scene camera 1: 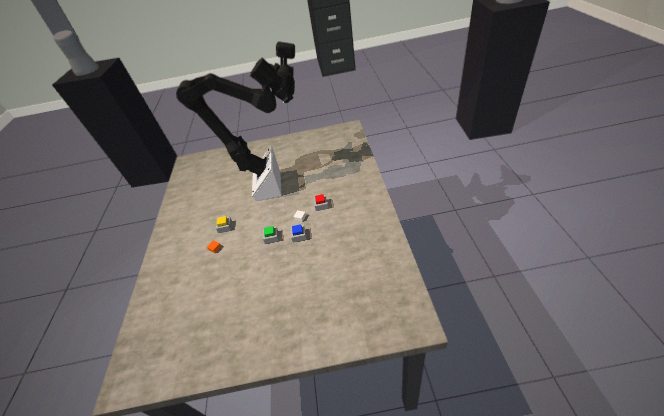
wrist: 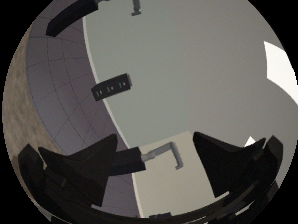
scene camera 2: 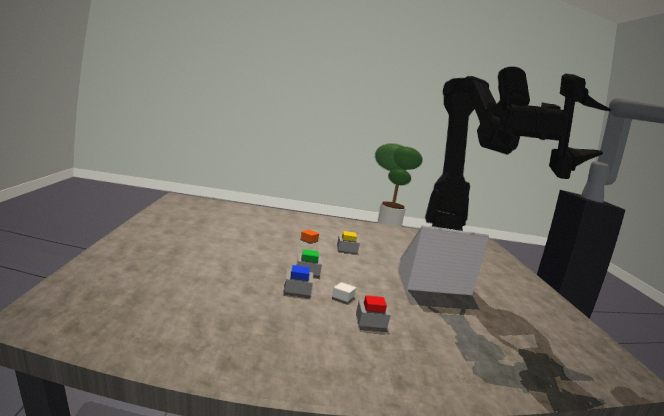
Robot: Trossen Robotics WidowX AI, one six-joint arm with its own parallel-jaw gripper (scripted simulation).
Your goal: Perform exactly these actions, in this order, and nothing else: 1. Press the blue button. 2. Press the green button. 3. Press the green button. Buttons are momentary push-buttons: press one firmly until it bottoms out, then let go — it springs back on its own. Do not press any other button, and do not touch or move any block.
Observation:
My gripper (scene camera 2: 606, 131) is open, with nothing in its grasp.
My gripper is seen too in the wrist view (wrist: 156, 138).

